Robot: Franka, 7 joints.
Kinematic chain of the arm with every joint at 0, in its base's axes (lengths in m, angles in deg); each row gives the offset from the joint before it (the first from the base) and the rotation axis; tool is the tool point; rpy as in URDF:
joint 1: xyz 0 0 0.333 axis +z
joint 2: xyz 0 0 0 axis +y
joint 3: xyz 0 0 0.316 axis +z
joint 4: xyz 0.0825 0 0 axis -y
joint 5: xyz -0.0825 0 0.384 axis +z
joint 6: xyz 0 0 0 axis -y
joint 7: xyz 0.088 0 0 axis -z
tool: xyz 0 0 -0.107 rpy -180 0 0
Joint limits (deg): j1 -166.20..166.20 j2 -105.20..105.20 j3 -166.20..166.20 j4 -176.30..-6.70 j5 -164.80..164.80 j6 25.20..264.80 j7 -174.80..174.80
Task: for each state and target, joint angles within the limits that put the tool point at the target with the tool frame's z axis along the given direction. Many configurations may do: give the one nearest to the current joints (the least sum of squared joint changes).
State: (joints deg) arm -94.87 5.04 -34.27 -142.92 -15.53 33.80 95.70
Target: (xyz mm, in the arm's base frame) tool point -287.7 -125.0 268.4 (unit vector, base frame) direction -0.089 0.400 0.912
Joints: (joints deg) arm -99.02 31.39 -32.84 -149.18 -69.45 36.78 95.70
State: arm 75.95 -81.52 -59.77 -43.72 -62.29 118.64 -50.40
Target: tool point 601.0 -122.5 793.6 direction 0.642 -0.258 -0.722
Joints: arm 114.68 -42.75 -73.81 -63.22 -74.44 96.24 -50.40
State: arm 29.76 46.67 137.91 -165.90 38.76 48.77 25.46
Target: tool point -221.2 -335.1 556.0 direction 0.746 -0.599 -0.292
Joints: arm 58.82 27.97 166.20 -134.87 66.29 92.63 25.46
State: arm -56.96 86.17 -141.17 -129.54 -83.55 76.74 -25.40
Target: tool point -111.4 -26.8 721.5 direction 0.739 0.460 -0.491
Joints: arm -62.34 76.37 -150.96 -126.04 -40.34 55.75 -25.40
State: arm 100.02 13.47 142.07 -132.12 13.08 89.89 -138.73
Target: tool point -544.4 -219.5 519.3 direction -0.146 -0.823 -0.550
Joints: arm 79.05 0.68 120.01 -112.13 63.15 125.75 -138.73
